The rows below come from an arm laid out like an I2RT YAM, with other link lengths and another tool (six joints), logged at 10 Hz.
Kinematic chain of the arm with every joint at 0, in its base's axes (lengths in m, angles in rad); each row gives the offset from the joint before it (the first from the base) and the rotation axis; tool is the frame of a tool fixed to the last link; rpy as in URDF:
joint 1: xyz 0 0 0.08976 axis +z
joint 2: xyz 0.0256 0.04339 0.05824 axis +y
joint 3: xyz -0.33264 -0.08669 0 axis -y
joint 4: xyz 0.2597 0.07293 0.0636 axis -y
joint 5: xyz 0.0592 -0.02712 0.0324 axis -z
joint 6: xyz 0.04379 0 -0.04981 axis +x
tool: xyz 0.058 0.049 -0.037 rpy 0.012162 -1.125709 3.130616
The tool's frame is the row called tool.
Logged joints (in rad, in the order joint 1, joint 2, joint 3, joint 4, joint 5, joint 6), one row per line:
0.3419 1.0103 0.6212 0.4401 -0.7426 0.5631
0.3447 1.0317 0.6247 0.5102 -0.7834 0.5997
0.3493 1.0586 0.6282 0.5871 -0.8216 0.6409
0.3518 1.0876 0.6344 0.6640 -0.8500 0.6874
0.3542 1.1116 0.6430 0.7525 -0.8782 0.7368
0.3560 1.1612 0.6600 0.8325 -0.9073 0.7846
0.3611 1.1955 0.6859 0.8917 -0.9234 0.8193
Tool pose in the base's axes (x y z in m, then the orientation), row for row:
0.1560 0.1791 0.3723 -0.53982 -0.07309 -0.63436 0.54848
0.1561 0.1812 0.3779 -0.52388 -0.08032 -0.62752 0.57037
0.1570 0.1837 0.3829 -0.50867 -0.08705 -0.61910 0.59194
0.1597 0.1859 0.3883 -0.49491 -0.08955 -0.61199 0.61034
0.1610 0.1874 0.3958 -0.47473 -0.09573 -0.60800 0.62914
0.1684 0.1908 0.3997 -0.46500 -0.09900 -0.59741 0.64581
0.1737 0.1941 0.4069 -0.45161 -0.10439 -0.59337 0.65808
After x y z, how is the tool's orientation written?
As a quaternion, x y z w.
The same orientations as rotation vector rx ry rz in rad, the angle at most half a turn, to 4 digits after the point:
-1.2786 -0.1731 -1.5025
-1.2295 -0.1885 -1.4727
-1.1831 -0.2025 -1.4400
-1.1425 -0.2067 -1.4127
-1.0876 -0.2193 -1.3929
-1.0582 -0.2253 -1.3595
-1.0227 -0.2364 -1.3437

